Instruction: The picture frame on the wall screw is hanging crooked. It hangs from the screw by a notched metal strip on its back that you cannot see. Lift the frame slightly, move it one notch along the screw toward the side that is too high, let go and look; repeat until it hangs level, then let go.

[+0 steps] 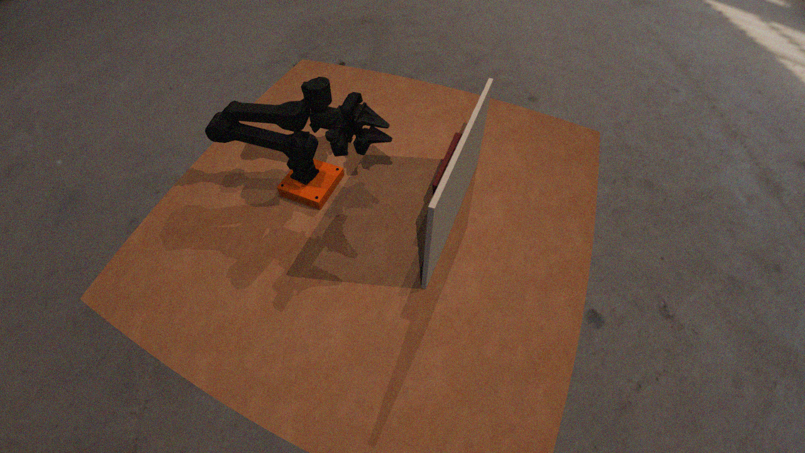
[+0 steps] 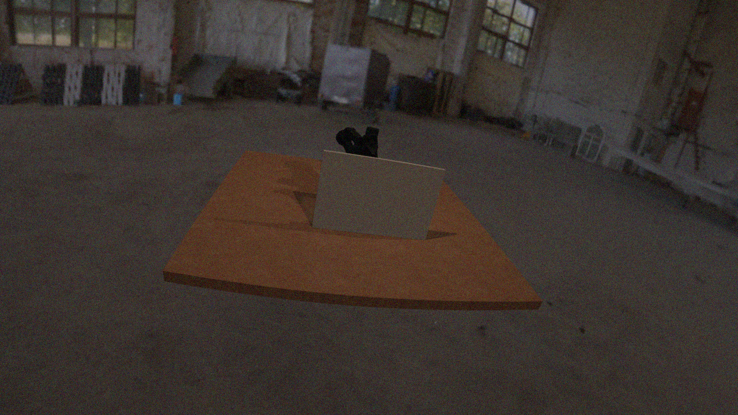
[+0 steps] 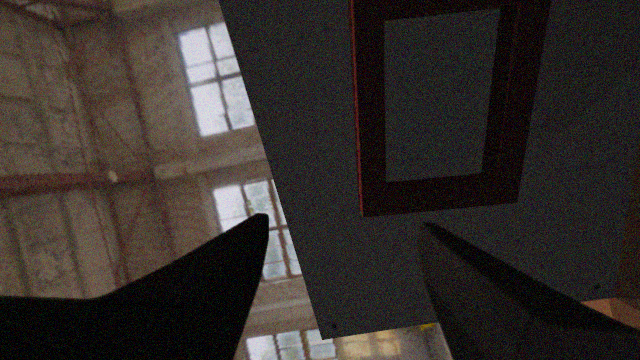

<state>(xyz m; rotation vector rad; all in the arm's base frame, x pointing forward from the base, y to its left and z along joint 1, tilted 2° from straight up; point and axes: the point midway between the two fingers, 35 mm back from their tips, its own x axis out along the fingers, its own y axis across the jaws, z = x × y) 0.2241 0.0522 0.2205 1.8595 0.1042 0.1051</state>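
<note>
My gripper tip is 16 cm short of the dark red picture frame, 8 cm above it and 2 cm to the right of it. Also, from my gripper tip: white wall panel 17 cm ahead, 9 cm below, 3 cm to the left.
</note>
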